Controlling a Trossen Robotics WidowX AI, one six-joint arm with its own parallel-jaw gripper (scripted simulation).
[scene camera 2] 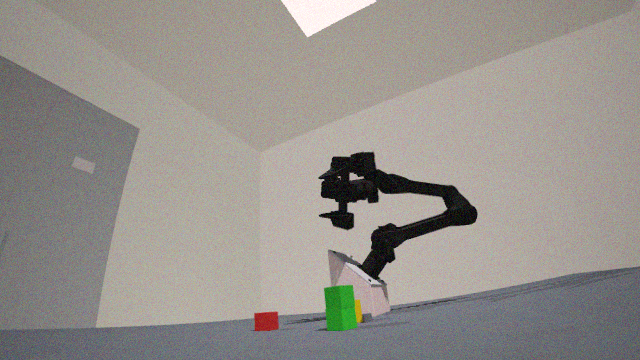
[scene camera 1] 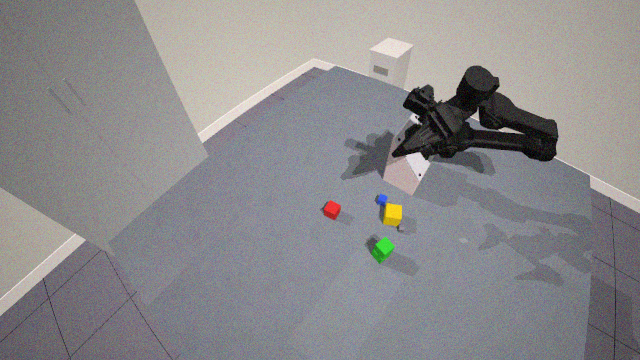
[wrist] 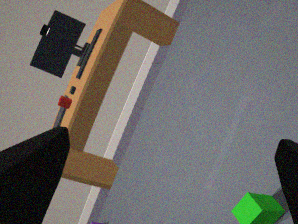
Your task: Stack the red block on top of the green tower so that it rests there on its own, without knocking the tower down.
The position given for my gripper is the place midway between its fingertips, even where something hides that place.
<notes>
My gripper [scene camera 1: 398, 152] is open, with nothing in its grasp.
My gripper also shows in scene camera 2 [scene camera 2: 319, 197] and in the wrist view [wrist: 177, 145].
</notes>
